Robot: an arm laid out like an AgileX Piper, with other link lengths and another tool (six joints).
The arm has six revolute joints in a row. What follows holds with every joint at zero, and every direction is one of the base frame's.
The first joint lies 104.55 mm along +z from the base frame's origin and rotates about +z.
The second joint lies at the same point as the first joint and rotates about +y.
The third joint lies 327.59 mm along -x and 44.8 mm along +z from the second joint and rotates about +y.
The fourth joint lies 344.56 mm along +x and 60.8 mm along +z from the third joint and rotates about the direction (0.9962, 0, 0.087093).
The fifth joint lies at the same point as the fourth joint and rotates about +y.
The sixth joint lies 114.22 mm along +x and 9.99 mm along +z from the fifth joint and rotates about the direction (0.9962, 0, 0.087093).
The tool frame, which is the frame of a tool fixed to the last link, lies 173.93 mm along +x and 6 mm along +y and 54.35 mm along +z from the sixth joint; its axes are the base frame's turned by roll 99.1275, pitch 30.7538 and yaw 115.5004 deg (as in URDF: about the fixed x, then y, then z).
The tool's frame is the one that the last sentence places.
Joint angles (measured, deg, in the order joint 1, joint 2, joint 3, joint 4, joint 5, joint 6), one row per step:
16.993, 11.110, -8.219, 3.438, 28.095, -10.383
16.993, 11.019, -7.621, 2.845, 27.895, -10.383
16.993, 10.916, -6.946, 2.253, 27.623, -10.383
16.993, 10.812, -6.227, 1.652, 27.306, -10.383
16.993, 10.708, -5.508, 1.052, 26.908, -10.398
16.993, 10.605, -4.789, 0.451, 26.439, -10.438
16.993, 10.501, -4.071, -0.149, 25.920, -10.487
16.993, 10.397, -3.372, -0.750, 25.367, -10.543
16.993, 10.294, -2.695, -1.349, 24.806, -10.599
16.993, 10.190, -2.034, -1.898, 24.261, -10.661
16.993, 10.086, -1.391, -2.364, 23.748, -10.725
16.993, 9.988, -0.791, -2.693, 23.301, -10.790
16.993, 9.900, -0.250, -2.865, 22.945, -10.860
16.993, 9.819, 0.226, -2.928, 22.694, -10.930
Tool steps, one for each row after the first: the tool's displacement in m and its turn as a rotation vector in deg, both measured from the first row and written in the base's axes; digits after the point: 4 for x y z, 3 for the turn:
0.0000, -0.0012, -0.0053, -0.656, 0.121, -0.030
0.0001, -0.0023, -0.0109, -1.310, 0.235, -0.056
0.0001, -0.0035, -0.0169, -1.972, 0.344, -0.074
0.0002, -0.0046, -0.0224, -2.621, 0.372, -0.079
0.0003, -0.0056, -0.0276, -3.273, 0.326, -0.065
0.0005, -0.0066, -0.0325, -3.916, 0.227, -0.037
0.0007, -0.0075, -0.0370, -4.551, 0.076, 0.005
0.0009, -0.0083, -0.0413, -5.174, -0.103, 0.058
0.0011, -0.0090, -0.0454, -5.754, -0.269, 0.123
0.0011, -0.0096, -0.0495, -6.260, -0.399, 0.194
0.0009, -0.0100, -0.0535, -6.644, -0.460, 0.264
0.0007, -0.0102, -0.0572, -6.895, -0.437, 0.329
0.0003, -0.0103, -0.0608, -7.055, -0.336, 0.387

